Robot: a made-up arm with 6 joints. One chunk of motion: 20 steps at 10 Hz.
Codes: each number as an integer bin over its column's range. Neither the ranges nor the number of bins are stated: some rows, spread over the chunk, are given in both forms.
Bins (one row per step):
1: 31 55 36 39 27 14
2: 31 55 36 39 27 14
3: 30 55 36 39 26 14
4: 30 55 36 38 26 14
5: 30 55 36 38 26 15
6: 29 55 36 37 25 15
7: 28 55 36 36 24 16
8: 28 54 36 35 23 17
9: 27 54 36 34 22 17
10: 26 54 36 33 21 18
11: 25 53 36 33 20 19
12: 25 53 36 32 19 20
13: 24 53 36 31 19 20
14: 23 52 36 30 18 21
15: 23 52 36 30 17 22
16: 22 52 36 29 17 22
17: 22 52 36 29 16 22
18: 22 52 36 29 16 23
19: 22 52 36 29 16 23
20: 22 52 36 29 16 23
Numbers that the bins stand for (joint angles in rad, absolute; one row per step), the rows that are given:
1: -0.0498 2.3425 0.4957 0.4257 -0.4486 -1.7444
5: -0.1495 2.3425 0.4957 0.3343 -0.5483 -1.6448
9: -0.4486 2.2429 0.4957 -0.0314 -0.9470 -1.4454
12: -0.6479 2.1432 0.4957 -0.2143 -1.2460 -1.1463
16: -0.9470 2.0435 0.4957 -0.4886 -1.4454 -0.9470
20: -0.9470 2.0435 0.4957 -0.4886 -1.5451 -0.8473
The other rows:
2: -0.0498 2.3425 0.4957 0.4257 -0.4486 -1.7444
3: -0.1495 2.3425 0.4957 0.4257 -0.5483 -1.7444
4: -0.1495 2.3425 0.4957 0.3343 -0.5483 -1.7444
6: -0.2492 2.3425 0.4957 0.2429 -0.6479 -1.6448
7: -0.3489 2.3425 0.4957 0.1514 -0.7476 -1.5451
8: -0.3489 2.2429 0.4957 0.0600 -0.8473 -1.4454
10: -0.5483 2.2429 0.4957 -0.1229 -1.0467 -1.3457
11: -0.6479 2.1432 0.4957 -0.1229 -1.1463 -1.2460
13: -0.7476 2.1432 0.4957 -0.3057 -1.2460 -1.1463
14: -0.8473 2.0435 0.4957 -0.3971 -1.3457 -1.0467
15: -0.8473 2.0435 0.4957 -0.3971 -1.4454 -0.9470
17: -0.9470 2.0435 0.4957 -0.4886 -1.5451 -0.9470
18: -0.9470 2.0435 0.4957 -0.4886 -1.5451 -0.8473
19: -0.9470 2.0435 0.4957 -0.4886 -1.5451 -0.8473

